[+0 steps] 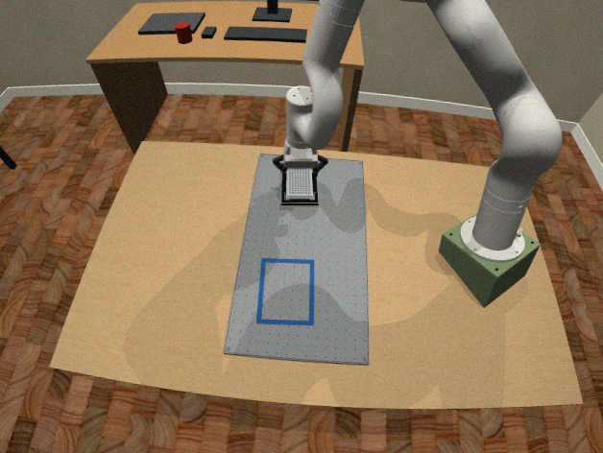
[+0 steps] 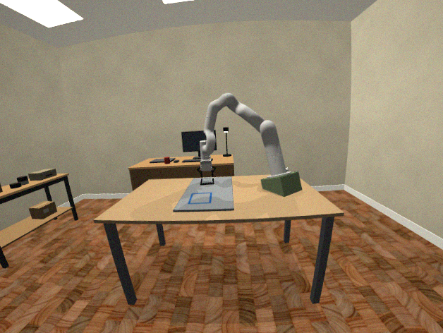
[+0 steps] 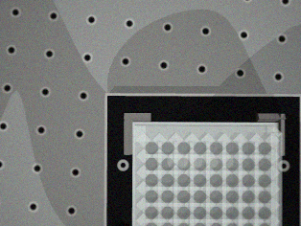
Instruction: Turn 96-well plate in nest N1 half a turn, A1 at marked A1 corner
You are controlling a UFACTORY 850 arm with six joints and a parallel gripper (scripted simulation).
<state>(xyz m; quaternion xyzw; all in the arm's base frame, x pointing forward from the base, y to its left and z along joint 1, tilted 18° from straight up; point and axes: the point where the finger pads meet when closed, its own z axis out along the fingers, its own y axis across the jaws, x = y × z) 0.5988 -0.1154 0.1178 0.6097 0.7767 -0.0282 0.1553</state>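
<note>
Now: hand 40 mm above the 96-well plate. Also, from my hand: plate nest 50 mm below.
</note>
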